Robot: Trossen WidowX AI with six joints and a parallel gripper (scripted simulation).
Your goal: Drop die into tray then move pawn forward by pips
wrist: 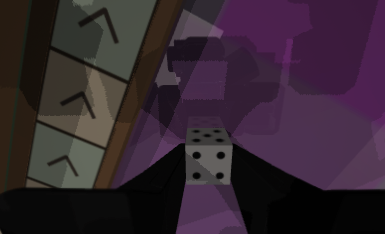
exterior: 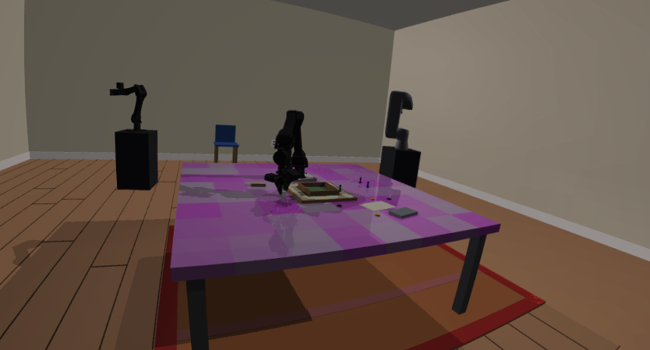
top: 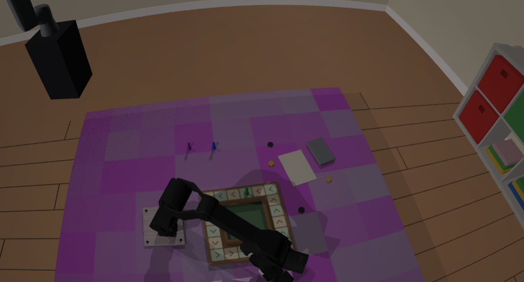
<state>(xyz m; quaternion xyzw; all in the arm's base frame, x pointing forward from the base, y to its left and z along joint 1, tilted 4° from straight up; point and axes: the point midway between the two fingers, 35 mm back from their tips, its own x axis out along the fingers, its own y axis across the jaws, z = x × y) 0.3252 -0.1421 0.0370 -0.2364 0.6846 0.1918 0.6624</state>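
Right now the green pawn is 30 cm to the left of my gripper tip, 5 cm behind it and 2 cm above it. Also, from my gripper tip: white die right at my gripper tip; paper sheet 42 cm to the left, 14 cm ahead, 1 cm below; wooden block 16 cm behind, 10 cm to the right.
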